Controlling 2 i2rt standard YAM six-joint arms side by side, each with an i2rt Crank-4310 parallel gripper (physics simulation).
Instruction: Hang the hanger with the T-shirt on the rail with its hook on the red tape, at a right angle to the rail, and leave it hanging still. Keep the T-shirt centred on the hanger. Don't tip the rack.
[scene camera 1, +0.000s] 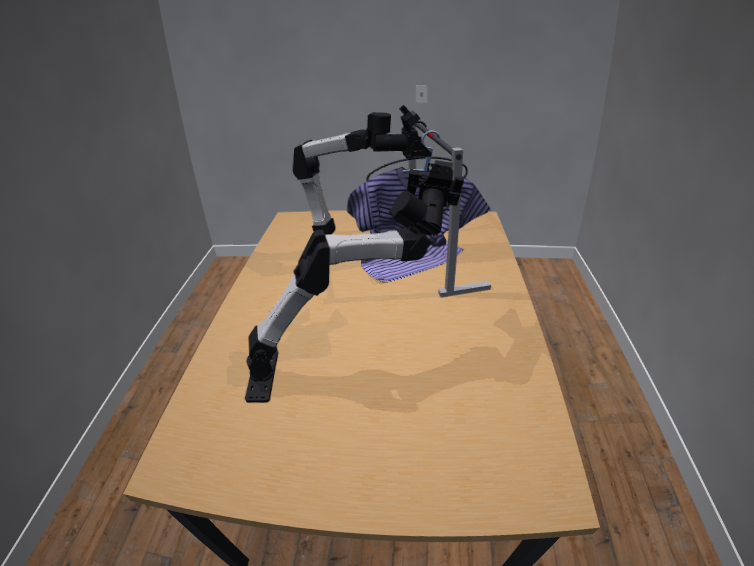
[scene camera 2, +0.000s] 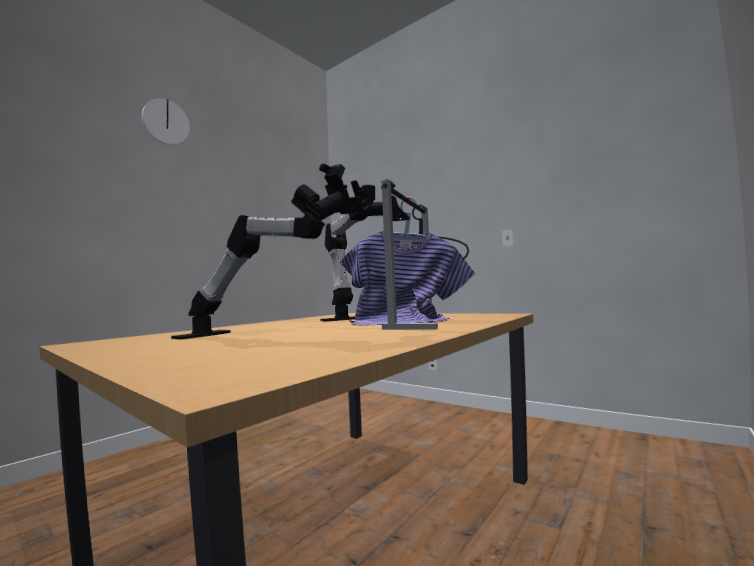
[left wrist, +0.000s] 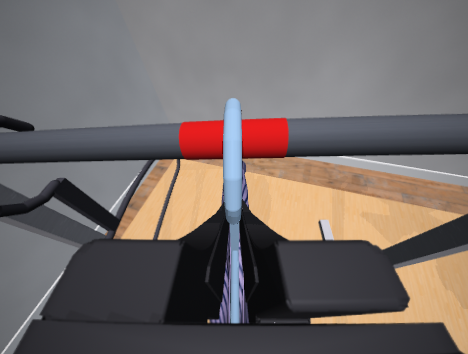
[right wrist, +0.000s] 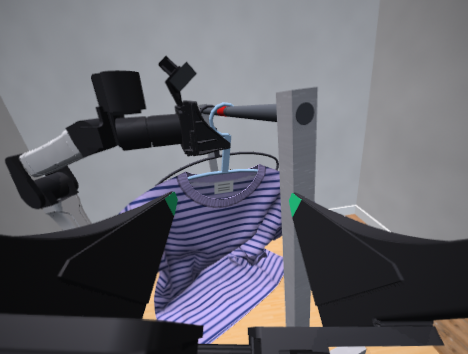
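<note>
My left gripper (left wrist: 234, 201) (right wrist: 229, 144) is shut on the neck of the light-blue hanger (left wrist: 232, 155) (right wrist: 225, 161), just below its hook. The hook passes over the red tape (left wrist: 204, 140) (right wrist: 222, 110) on the dark rail (left wrist: 350, 136) (right wrist: 255, 113) and crosses it at about a right angle in the left wrist view. I cannot tell whether it bears on the rail. The purple striped T-shirt (scene camera 1: 377, 204) (scene camera 2: 414, 265) (right wrist: 215, 225) is on the hanger, its collar around the neck and its lower part folded on the table. My right gripper (right wrist: 233, 195) is open and empty, in front of the shirt.
The rack's grey near post (scene camera 1: 452, 237) (scene camera 2: 389, 261) (right wrist: 295, 170) stands upright, close to the right gripper. A dark hanger (left wrist: 32, 202) with a curved hook is at the rail's far end, behind the shirt. The wooden table (scene camera 1: 365, 463) (scene camera 2: 261, 371) bears both arms.
</note>
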